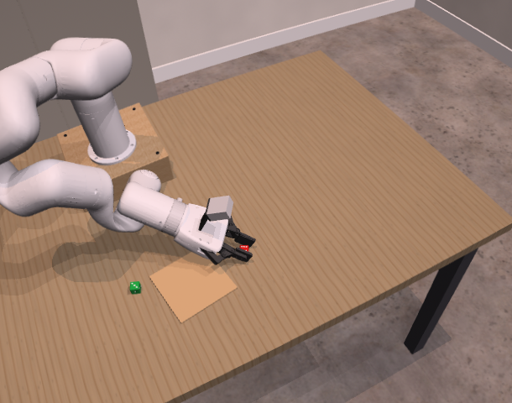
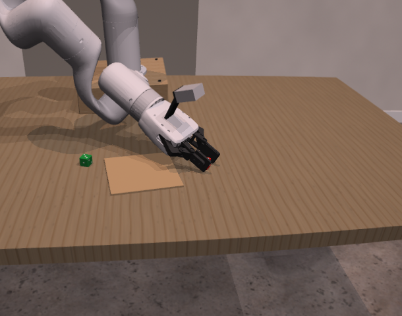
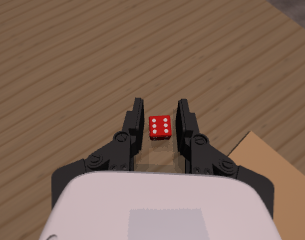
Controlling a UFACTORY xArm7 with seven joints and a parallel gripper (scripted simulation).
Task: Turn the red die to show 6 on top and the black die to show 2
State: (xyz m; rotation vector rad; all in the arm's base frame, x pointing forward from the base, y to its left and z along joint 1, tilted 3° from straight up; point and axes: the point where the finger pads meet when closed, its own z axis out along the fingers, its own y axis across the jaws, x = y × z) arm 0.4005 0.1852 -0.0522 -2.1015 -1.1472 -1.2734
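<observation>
Now: the red die 1 cm below my hand. From my hand the other things lie so: tan mat (2 cm ahead, 13 cm to the right, 2 cm below); green die (2 cm behind, 25 cm to the right, 1 cm below); black die (7 cm behind, 4 cm to the right, 1 cm below).
</observation>
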